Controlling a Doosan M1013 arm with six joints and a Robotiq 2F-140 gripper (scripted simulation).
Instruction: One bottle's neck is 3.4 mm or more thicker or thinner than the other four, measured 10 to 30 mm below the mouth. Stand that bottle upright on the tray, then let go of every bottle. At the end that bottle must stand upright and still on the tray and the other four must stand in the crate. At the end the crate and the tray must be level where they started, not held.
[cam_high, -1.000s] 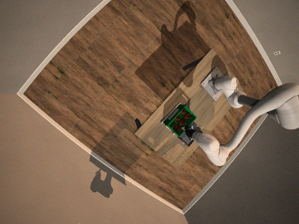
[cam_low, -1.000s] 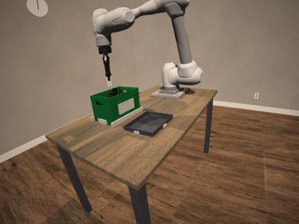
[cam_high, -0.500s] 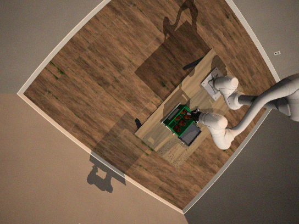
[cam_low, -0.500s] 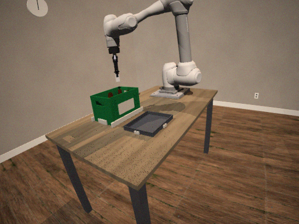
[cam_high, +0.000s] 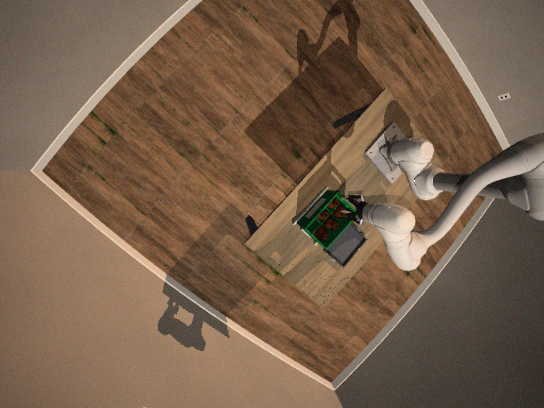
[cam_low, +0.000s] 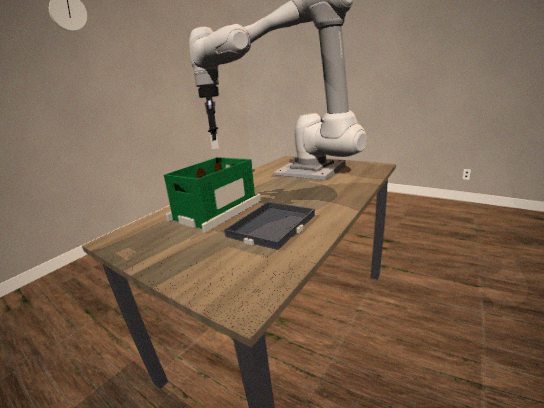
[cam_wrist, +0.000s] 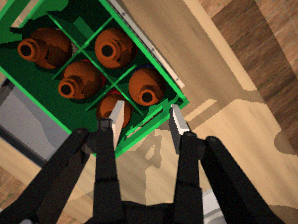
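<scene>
Now: the green crate 9 cm ahead of my hand, 5 cm to the left of it and 17 cm below it. The rest, counted from my hand: dark grey tray (7 cm ahead, 33 cm to the left, 25 cm below).
</scene>
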